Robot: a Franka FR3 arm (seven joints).
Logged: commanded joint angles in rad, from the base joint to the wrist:
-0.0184, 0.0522, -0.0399, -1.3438, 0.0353, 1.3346, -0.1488
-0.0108, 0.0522, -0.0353, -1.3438, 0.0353, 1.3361, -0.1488
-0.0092, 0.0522, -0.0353, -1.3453, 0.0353, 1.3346, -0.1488
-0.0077, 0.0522, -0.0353, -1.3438, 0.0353, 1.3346, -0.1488
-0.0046, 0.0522, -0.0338, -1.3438, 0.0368, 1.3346, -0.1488
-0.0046, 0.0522, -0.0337, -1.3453, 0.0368, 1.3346, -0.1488
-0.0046, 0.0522, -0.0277, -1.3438, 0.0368, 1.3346, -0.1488
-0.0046, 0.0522, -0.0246, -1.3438, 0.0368, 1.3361, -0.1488
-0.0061, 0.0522, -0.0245, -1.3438, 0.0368, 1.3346, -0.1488
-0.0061, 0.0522, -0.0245, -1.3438, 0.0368, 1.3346, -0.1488
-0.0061, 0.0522, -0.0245, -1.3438, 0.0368, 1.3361, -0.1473
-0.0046, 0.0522, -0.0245, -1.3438, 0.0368, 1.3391, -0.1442
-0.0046, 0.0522, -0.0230, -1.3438, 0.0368, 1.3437, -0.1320
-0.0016, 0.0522, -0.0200, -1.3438, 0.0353, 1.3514, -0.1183
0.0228, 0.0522, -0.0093, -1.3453, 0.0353, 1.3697, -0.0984
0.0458, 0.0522, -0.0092, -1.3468, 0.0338, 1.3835, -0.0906
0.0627, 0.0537, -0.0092, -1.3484, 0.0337, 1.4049, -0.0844
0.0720, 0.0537, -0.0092, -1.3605, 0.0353, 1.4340, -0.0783
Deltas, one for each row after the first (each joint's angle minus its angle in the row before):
0.0076, 0.0000, 0.0046, 0.0000, 0.0000, 0.0015, 0.0000
0.0016, 0.0000, 0.0000, -0.0015, 0.0000, -0.0015, 0.0000
0.0015, 0.0000, 0.0000, 0.0015, 0.0000, 0.0000, 0.0000
0.0031, 0.0000, 0.0015, 0.0000, 0.0015, 0.0000, 0.0000
0.0000, 0.0000, 0.0001, -0.0015, 0.0000, 0.0000, 0.0000
0.0000, 0.0000, 0.0060, 0.0015, 0.0000, 0.0000, 0.0000
0.0000, 0.0000, 0.0031, 0.0000, 0.0000, 0.0015, 0.0000
-0.0015, 0.0000, 0.0001, 0.0000, 0.0000, -0.0015, 0.0000
0.0000, 0.0000, 0.0000, 0.0000, 0.0000, 0.0000, 0.0000
0.0000, 0.0000, 0.0000, 0.0000, 0.0000, 0.0015, 0.0015
0.0015, 0.0000, 0.0000, 0.0000, 0.0000, 0.0030, 0.0031
0.0000, 0.0000, 0.0015, 0.0000, 0.0000, 0.0046, 0.0122
0.0030, 0.0000, 0.0030, 0.0000, -0.0015, 0.0077, 0.0137
0.0244, 0.0000, 0.0107, -0.0015, 0.0000, 0.0183, 0.0199
0.0230, 0.0000, 0.0001, -0.0015, -0.0015, 0.0138, 0.0078
0.0169, 0.0015, 0.0000, -0.0016, -0.0001, 0.0214, 0.0062
0.0093, 0.0000, 0.0000, -0.0121, 0.0016, 0.0291, 0.0061

